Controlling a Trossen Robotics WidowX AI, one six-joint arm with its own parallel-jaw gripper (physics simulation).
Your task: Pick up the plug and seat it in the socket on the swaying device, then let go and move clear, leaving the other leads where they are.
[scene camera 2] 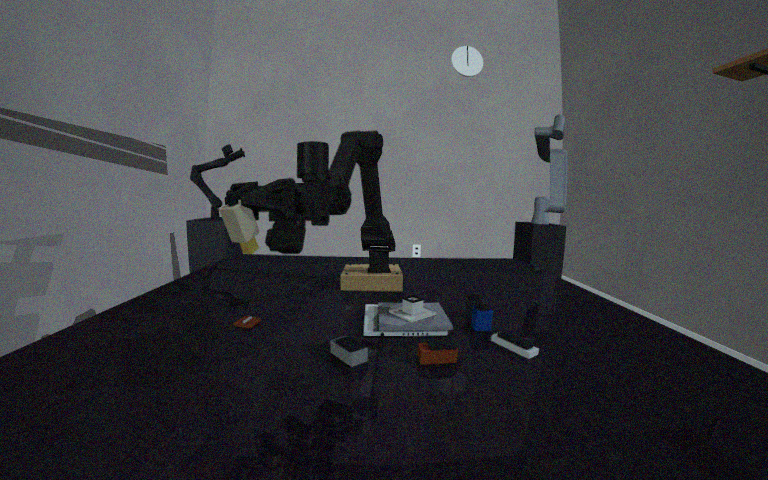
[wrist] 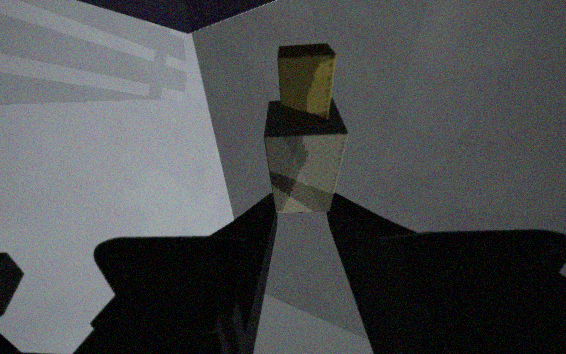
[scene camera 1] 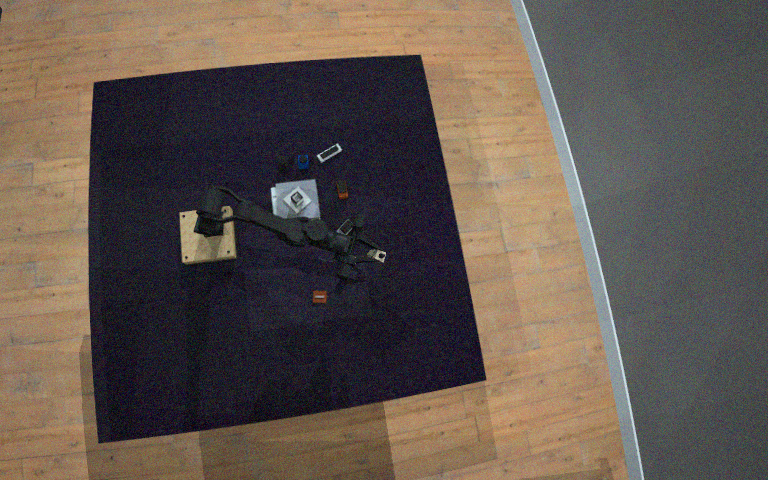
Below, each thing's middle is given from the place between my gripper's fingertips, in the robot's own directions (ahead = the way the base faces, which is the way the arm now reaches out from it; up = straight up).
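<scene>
The plug [scene camera 2: 239, 219] is 30 mm below my hand, 10 mm behind it and 10 mm to the left of it. Counting from that same hand, I see the device [scene camera 2: 412, 317] 220 mm below, 260 mm to the left and 220 mm behind, while the orange-black connector block [scene camera 2: 439, 351] is 240 mm below, 290 mm to the left and 60 mm behind.
</scene>
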